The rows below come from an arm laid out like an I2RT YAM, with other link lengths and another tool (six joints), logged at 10 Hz.
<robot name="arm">
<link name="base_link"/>
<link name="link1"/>
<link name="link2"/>
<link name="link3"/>
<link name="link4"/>
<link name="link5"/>
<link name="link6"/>
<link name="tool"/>
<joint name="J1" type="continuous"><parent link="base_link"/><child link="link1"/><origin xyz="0.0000 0.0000 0.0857" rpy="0.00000 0.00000 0.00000"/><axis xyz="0 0 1"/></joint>
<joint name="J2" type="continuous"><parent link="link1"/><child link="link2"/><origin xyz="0.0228 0.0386 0.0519" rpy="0.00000 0.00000 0.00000"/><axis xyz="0 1 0"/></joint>
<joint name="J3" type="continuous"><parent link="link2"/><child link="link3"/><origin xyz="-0.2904 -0.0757 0.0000" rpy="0.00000 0.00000 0.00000"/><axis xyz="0 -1 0"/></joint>
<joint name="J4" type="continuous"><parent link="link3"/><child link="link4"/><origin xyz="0.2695 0.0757 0.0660" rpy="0.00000 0.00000 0.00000"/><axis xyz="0 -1 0"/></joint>
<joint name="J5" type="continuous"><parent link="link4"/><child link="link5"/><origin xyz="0.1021 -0.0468 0.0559" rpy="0.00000 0.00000 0.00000"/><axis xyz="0 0 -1"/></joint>
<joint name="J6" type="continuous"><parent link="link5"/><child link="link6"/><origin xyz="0.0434 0.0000 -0.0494" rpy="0.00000 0.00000 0.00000"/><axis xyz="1 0 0"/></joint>
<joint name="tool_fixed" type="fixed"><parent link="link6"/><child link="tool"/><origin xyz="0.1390 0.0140 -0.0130" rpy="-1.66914 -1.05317 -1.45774"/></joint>
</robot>
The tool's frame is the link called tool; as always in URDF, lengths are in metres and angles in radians. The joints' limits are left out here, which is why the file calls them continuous.
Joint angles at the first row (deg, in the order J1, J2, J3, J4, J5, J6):
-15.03 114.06 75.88 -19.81 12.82 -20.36
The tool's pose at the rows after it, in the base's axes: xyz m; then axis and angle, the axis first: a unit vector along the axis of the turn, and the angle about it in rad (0 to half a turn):
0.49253 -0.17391 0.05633 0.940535 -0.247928 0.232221 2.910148
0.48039 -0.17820 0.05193 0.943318 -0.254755 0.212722 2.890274
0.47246 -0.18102 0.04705 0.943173 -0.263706 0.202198 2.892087
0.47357 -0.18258 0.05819 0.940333 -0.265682 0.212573 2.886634
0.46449 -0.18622 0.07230 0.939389 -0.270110 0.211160 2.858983
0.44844 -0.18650 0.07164 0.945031 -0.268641 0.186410 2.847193
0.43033 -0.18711 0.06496 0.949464 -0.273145 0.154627 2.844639
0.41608 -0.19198 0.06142 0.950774 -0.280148 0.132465 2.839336
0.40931 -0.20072 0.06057 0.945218 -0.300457 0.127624 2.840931
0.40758 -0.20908 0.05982 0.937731 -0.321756 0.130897 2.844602
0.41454 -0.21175 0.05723 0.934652 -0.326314 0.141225 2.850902
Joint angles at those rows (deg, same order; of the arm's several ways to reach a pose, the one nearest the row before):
-14.85 111.53 75.88 -23.90 13.47 -18.68
-15.27 111.48 75.81 -26.11 14.63 -18.46
-15.86 111.46 75.29 -26.85 14.57 -17.85
-15.88 110.15 75.31 -26.96 14.90 -17.80
-15.99 108.01 75.31 -29.19 16.51 -17.82
-16.34 107.24 75.29 -32.69 17.04 -18.26
-16.99 107.24 75.22 -36.25 17.17 -18.04
-18.02 107.24 75.22 -38.65 17.39 -18.02
-19.40 107.24 75.22 -39.20 17.34 -16.86
-20.56 107.42 75.22 -38.72 17.23 -15.42
-20.71 108.07 75.22 -36.93 16.88 -15.05

